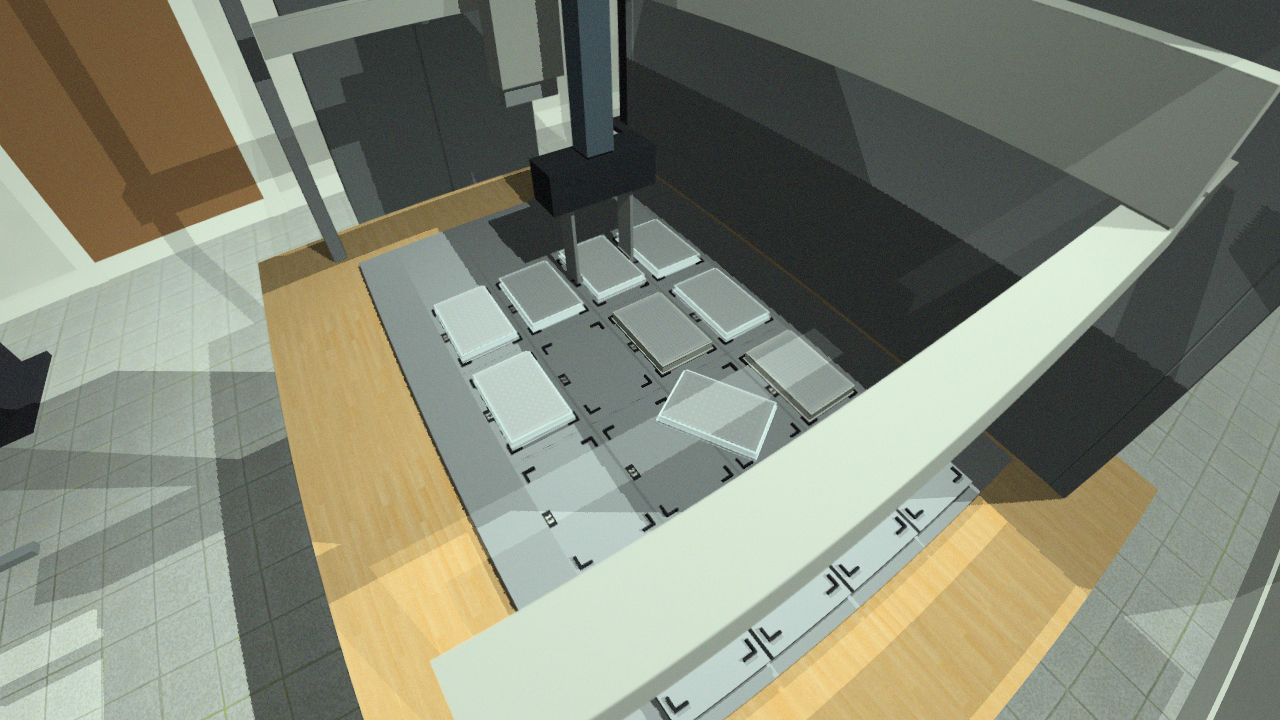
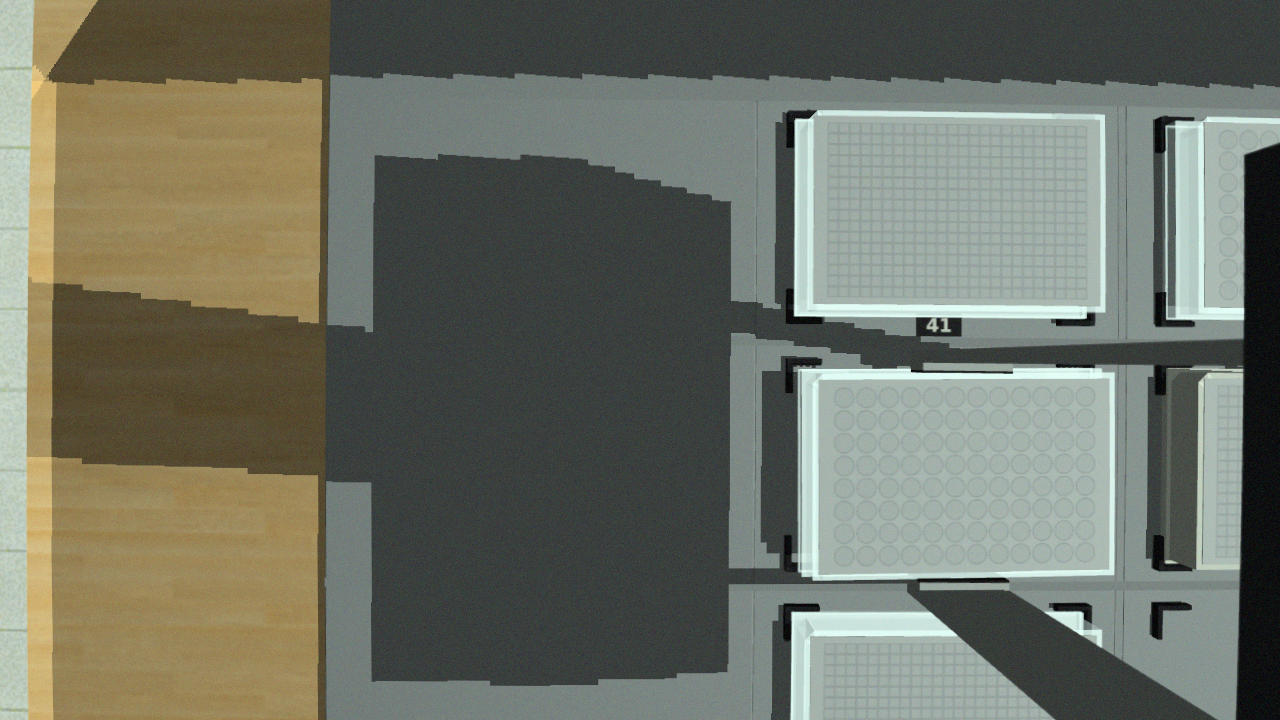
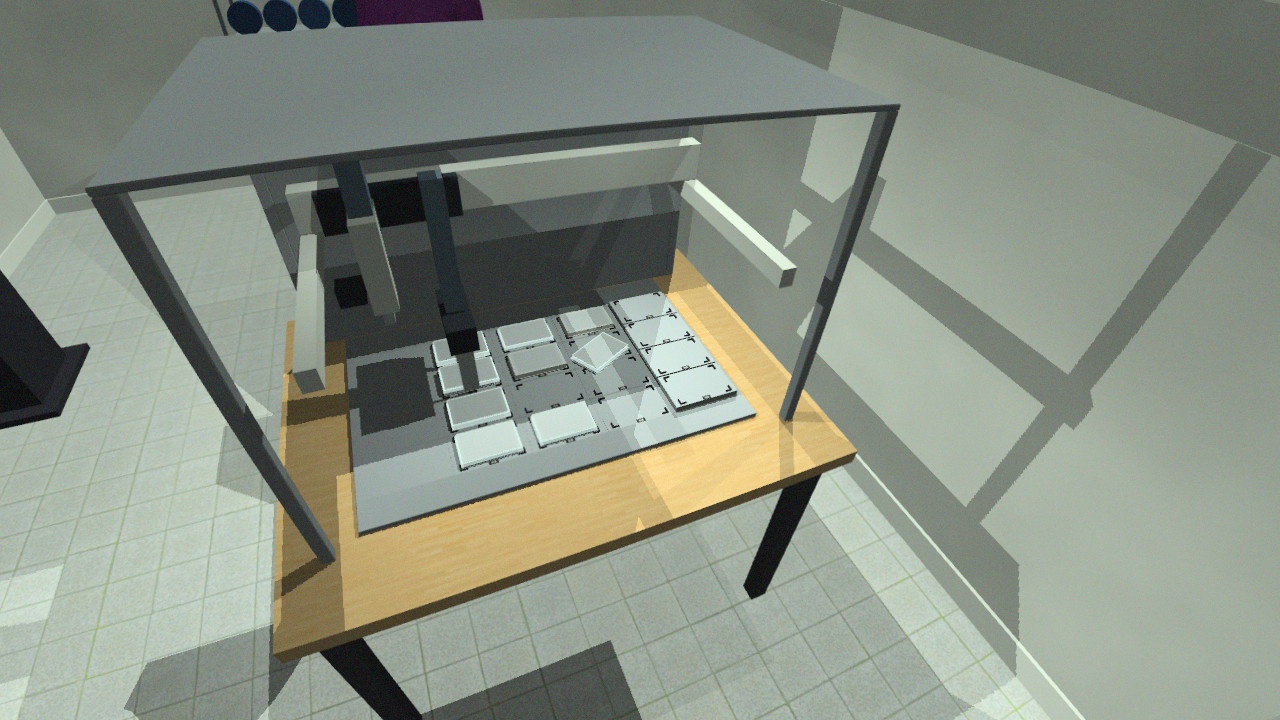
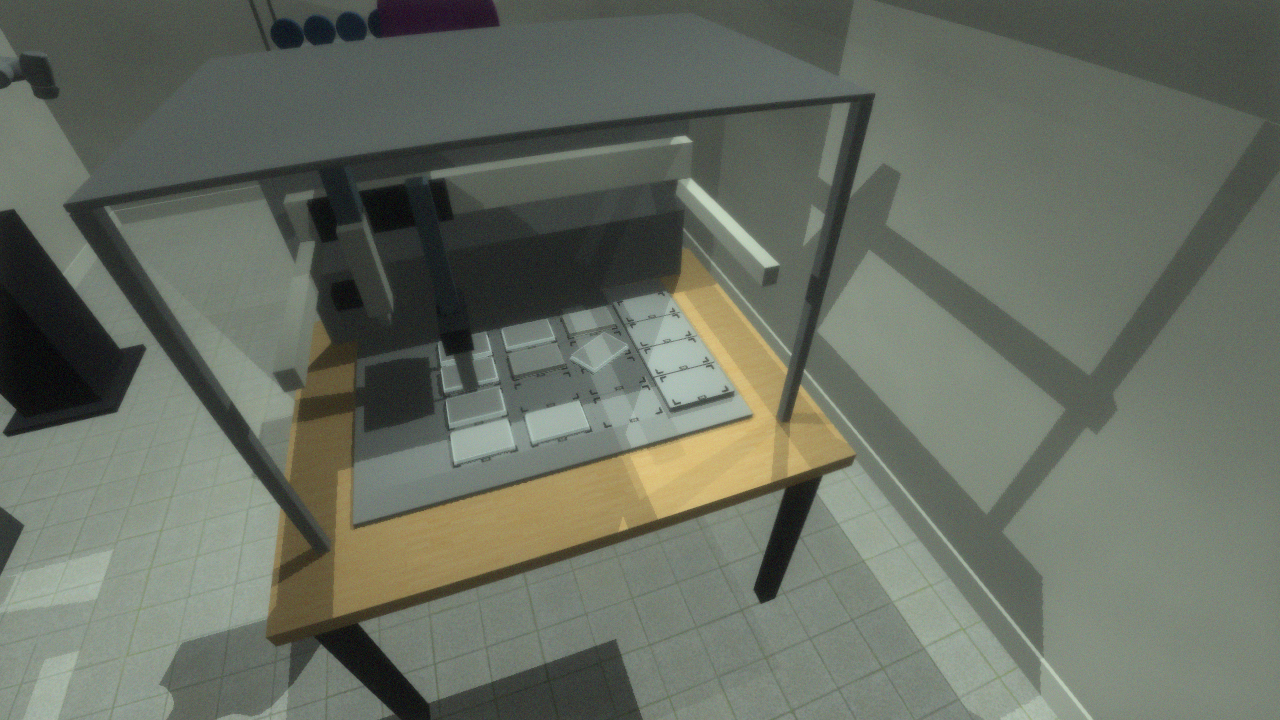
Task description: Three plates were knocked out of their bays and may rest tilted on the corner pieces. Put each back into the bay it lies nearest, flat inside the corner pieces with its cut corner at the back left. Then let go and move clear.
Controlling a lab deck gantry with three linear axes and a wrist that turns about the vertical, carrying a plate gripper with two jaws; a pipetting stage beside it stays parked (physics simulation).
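Note:
My gripper (image 2: 952, 471) is visible; image 1 shows the gripper (image 1: 600, 266) as well. The same gripper (image 3: 468, 375) (image 4: 469, 374) also appears in those further views.

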